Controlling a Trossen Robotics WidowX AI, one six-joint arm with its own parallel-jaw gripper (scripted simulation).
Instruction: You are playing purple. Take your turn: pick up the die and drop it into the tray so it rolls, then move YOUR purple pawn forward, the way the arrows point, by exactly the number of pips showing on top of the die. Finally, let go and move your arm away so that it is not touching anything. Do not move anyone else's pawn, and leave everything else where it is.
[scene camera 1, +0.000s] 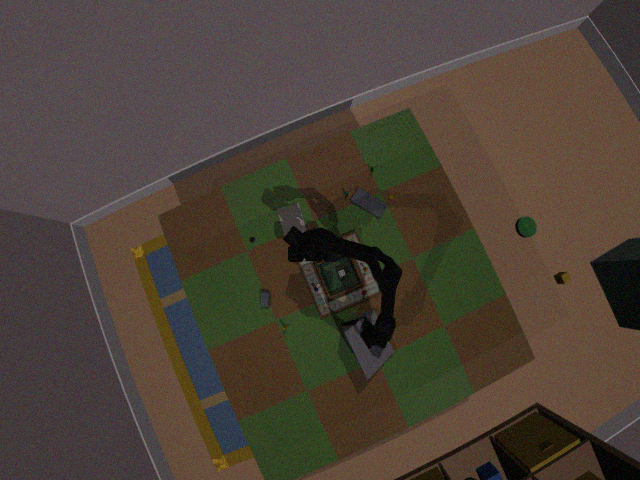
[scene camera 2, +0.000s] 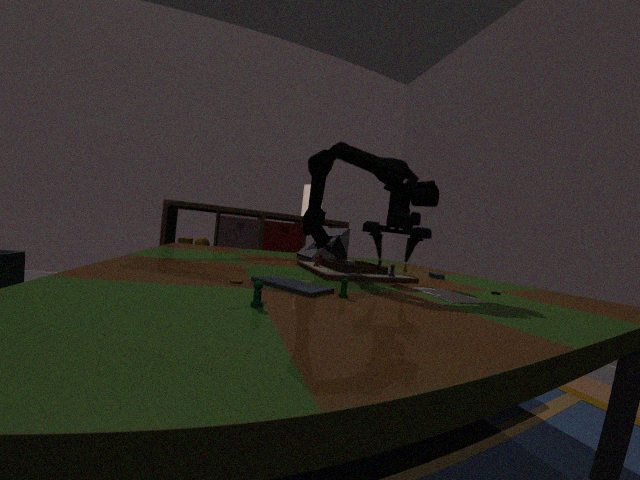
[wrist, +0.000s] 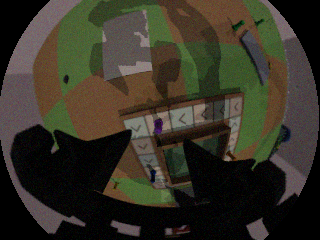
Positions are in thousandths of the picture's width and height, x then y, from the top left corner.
Note:
My gripper (scene camera 2: 613, 543) is open and holds nothing. I also see a grey slab (scene camera 2: 479, 603), a white card (wrist: 395, 181) and a green tray (scene camera 1: 515, 564).
My gripper is seen too in the wrist view (wrist: 495, 573). The green tray is seen too in the wrist view (wrist: 555, 690).

